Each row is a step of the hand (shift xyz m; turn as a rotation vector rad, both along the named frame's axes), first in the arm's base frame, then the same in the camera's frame.
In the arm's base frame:
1: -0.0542 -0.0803 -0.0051 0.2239 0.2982 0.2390
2: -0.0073 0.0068 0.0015 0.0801 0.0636 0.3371
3: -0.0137 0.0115 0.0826 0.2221 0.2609 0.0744
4: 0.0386 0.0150 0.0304 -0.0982 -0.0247 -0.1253
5: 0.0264 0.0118 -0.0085 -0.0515 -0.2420 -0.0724
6: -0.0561 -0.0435 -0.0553 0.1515 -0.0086 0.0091
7: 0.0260 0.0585 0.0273 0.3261 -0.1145 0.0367
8: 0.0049 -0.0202 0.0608 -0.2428 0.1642 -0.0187
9: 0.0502 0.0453 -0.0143 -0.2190 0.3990 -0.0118
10: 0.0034 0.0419 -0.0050 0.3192 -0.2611 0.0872
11: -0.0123 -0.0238 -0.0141 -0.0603 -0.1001 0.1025
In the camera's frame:
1: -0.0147 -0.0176 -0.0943 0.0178 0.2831 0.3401
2: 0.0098 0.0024 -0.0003 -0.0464 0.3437 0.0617
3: 0.0101 0.0832 -0.0107 0.0091 0.1148 0.3312
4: -0.0207 0.0327 0.0338 0.0663 -0.1287 -0.0707
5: -0.0104 -0.0063 0.0276 -0.1204 -0.1080 -0.2007
6: 0.0163 -0.0618 -0.0633 -0.1168 0.0095 0.0968
7: 0.0183 0.0360 0.0567 -0.3184 0.0232 0.1374
8: -0.0230 0.0572 -0.0182 0.2900 0.0029 -0.0466
9: -0.0044 -0.0068 0.0686 0.4317 0.0448 0.1375
10: 0.0265 0.0013 0.0330 -0.4178 0.0513 0.0216
11: -0.0059 -0.0176 -0.0239 -0.0338 0.0858 -0.1251

